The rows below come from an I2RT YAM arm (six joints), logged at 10 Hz.
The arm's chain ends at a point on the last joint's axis. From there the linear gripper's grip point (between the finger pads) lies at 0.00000 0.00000 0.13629 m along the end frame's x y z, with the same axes.
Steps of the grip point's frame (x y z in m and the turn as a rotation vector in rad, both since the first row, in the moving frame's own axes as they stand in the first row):
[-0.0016, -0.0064, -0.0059, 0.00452, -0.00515, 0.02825]
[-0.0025, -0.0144, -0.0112, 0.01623, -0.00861, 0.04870]
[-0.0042, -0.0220, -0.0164, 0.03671, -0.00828, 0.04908]
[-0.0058, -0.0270, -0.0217, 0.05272, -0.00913, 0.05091]
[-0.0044, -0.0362, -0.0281, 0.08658, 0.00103, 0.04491]
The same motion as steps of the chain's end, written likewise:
[-0.0009, -0.0058, -0.0059, 0.00452, -0.00515, 0.02825]
[-0.0014, -0.0122, -0.0112, 0.01623, -0.00861, 0.04870]
[-0.0032, -0.0170, -0.0163, 0.03671, -0.00828, 0.04908]
[-0.0047, -0.0198, -0.0215, 0.05272, -0.00913, 0.05091]
[-0.0048, -0.0244, -0.0276, 0.08658, 0.00103, 0.04491]

